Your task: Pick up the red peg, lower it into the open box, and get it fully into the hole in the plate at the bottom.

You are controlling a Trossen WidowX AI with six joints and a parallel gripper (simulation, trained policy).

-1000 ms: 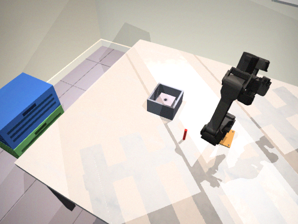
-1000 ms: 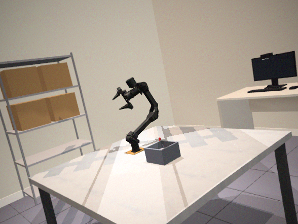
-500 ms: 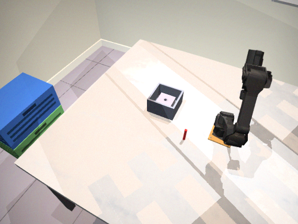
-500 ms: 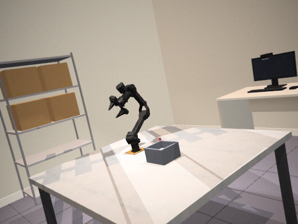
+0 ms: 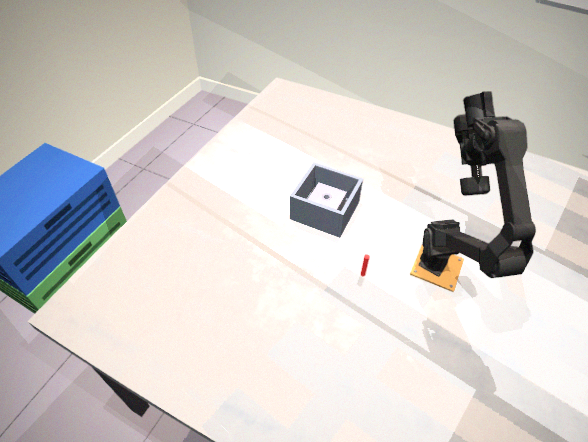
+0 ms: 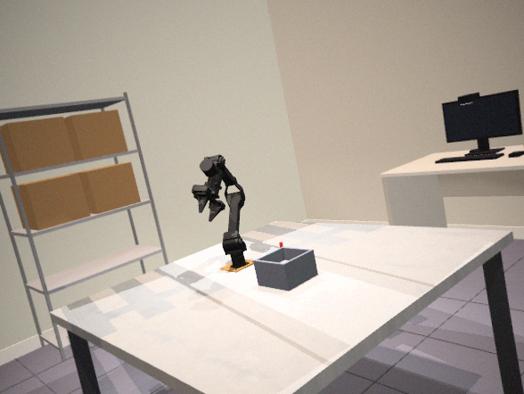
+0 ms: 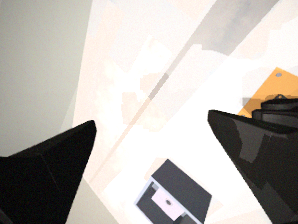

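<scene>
Right now the red peg is 27 cm to the left of my gripper tip, 22 cm below it and 9 cm ahead of it. Also, from my gripper tip: grey box 30 cm ahead, 23 cm below, 14 cm to the left; pale plate 30 cm ahead, 21 cm below, 14 cm to the left.
</scene>
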